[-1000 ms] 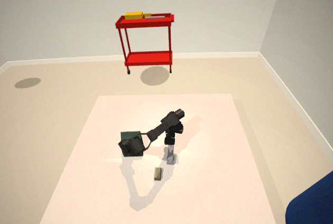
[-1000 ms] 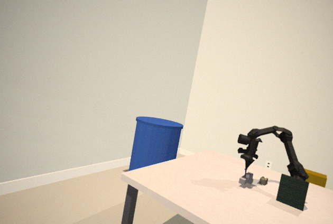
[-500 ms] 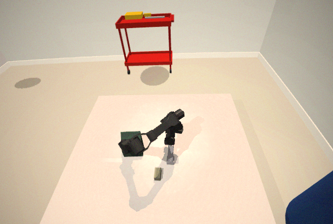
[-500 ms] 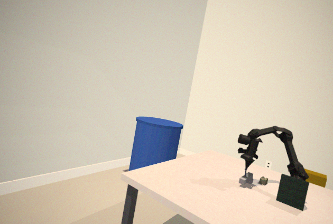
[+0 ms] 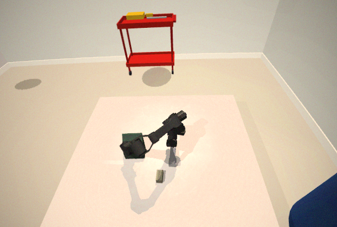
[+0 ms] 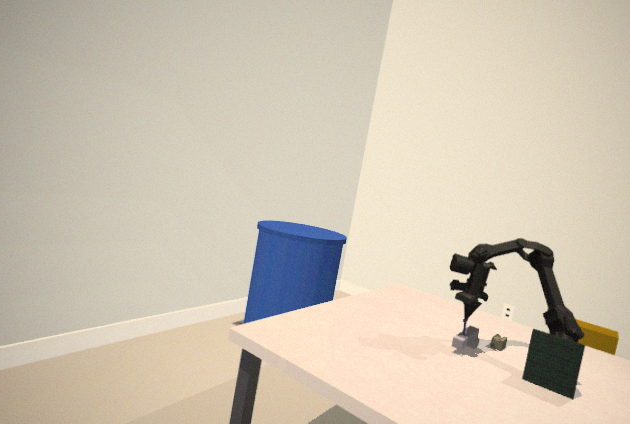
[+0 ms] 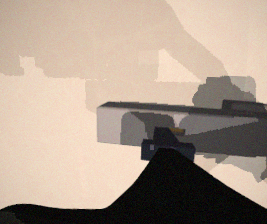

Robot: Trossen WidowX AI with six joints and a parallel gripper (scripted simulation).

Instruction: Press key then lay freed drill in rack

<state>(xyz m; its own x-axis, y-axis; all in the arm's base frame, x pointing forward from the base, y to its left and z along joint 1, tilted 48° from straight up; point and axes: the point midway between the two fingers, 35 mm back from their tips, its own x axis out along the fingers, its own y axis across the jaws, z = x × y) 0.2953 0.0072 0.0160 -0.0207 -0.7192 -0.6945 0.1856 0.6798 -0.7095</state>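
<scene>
Right now the dark blue key is 3 cm below my gripper tip. Round my gripper tip: olive rack (12 cm behind, 19 cm to the right, 10 cm below); then grey block (1 cm behind, 4 cm to the right, 8 cm below); then tan drill (2 cm behind, 6 cm to the right, 7 cm below).
</scene>
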